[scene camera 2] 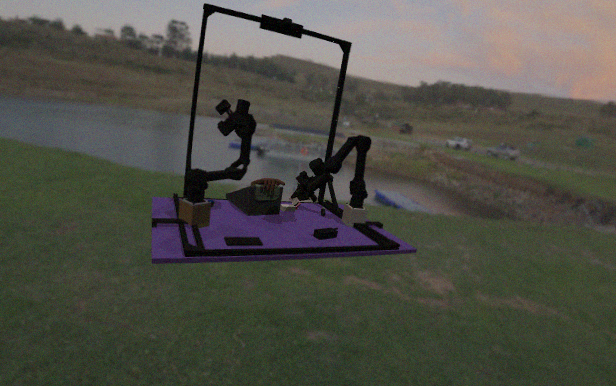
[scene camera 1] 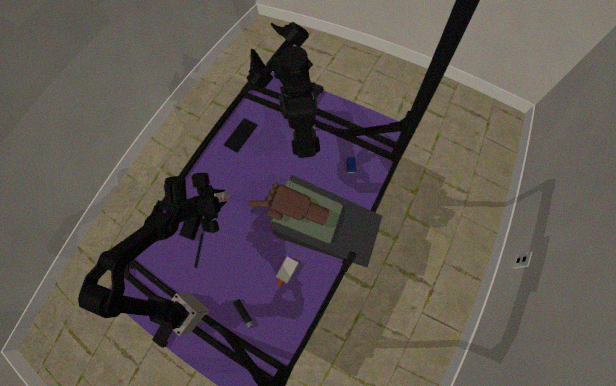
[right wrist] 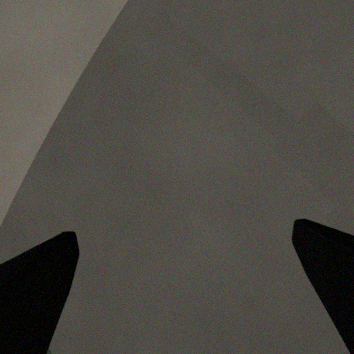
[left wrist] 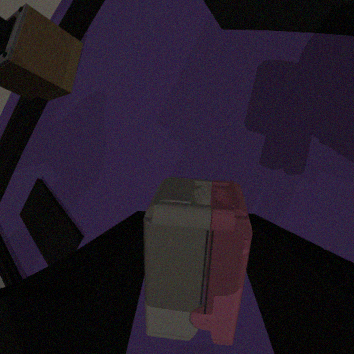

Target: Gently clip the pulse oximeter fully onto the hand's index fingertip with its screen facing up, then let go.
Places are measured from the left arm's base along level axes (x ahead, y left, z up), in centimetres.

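Pixels of known places: left gripper, fingertip midpoint: (scene camera 2: pixel 292 199) (scene camera 1: pixel 225 195) (left wrist: pixel 194 223); right gripper, fingertip midpoint: (scene camera 2: pixel 227 116) (scene camera 1: pixel 261 36) (right wrist: pixel 186 236); left arm's base, link origin: (scene camera 2: pixel 356 206) (scene camera 1: pixel 177 314); right arm's base, link origin: (scene camera 2: pixel 195 200) (left wrist: pixel 0 40).
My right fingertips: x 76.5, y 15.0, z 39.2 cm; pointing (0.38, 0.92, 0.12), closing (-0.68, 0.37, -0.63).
Note:
Ahead of a thing's pixels: the offset from my right fingertips to its middle. "pt": to the spot under its first point.
The pulse oximeter @[dz -35.4, dx -36.6, dy -3.3 cm] (scene camera 1: pixel 223 196) (left wrist: pixel 197 265), pale grey on one side and pink on the other, is held between the fingers of my left gripper (scene camera 1: pixel 224 196) (left wrist: pixel 194 223), which is shut on it. In scene camera 1 it is apart from the brown hand (scene camera 1: pixel 291 202) (scene camera 2: pixel 268 183), a little left of the extended index finger (scene camera 1: pixel 258 203). The hand lies on a green pad @[pt dz -39.4, dx -26.2, dy -38.7 cm] (scene camera 1: pixel 327 235) on a dark grey wedge. My right gripper (right wrist: pixel 186 236) (scene camera 1: pixel 262 50) is open and empty, high at the top of scene camera 1. The oximeter's screen cannot be made out.
The dark wedge (scene camera 1: pixel 359 235) (scene camera 2: pixel 255 206) bears the pad. A white box with an orange part @[dz -48.4, dx -43.6, dy -33.8 cm] (scene camera 1: pixel 287 270), a dark cylinder @[dz -48.4, dx -63.8, dy -30.5 cm] (scene camera 1: pixel 243 313), a blue item @[dz -48.1, dx +2.6, dy -29.8 cm] (scene camera 1: pixel 351 164), a black flat block @[dz -49.4, dx -10.8, dy +16.2 cm] (scene camera 1: pixel 241 134) and a thin black rod @[dz -49.3, dx -56.9, dy -2.3 cm] (scene camera 1: pixel 199 251) lie on the purple table.

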